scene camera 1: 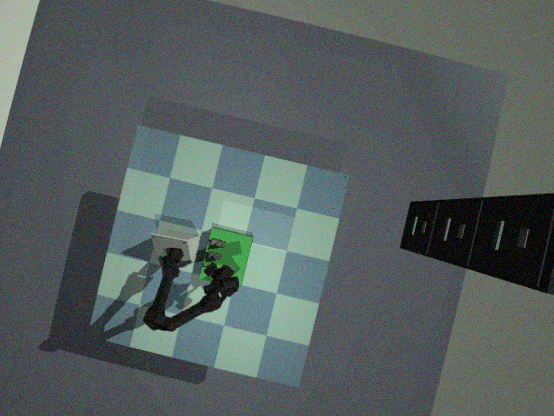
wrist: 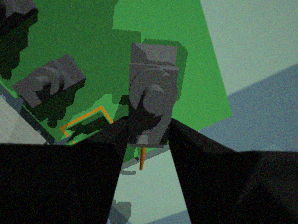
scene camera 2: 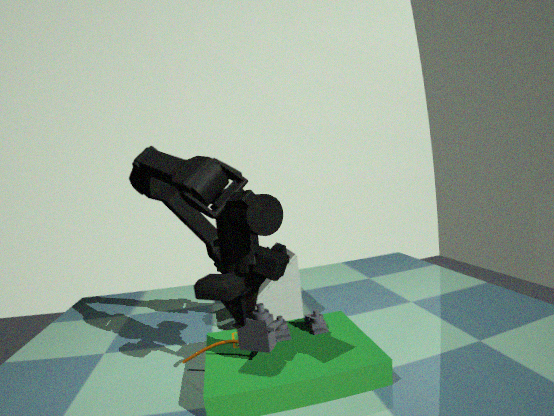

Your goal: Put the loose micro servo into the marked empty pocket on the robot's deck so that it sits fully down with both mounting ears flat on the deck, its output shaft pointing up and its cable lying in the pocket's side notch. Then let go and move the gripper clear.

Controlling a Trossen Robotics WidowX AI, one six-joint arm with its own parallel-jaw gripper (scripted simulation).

In view: the gripper (scene camera 2: 246, 321), a grey micro servo (wrist: 153, 92) and a green deck (scene camera 2: 343, 362).
The gripper is seen too in the wrist view (wrist: 148, 122). The green deck is seen too in scene camera 1 (scene camera 1: 235, 252) and in the wrist view (wrist: 100, 45).
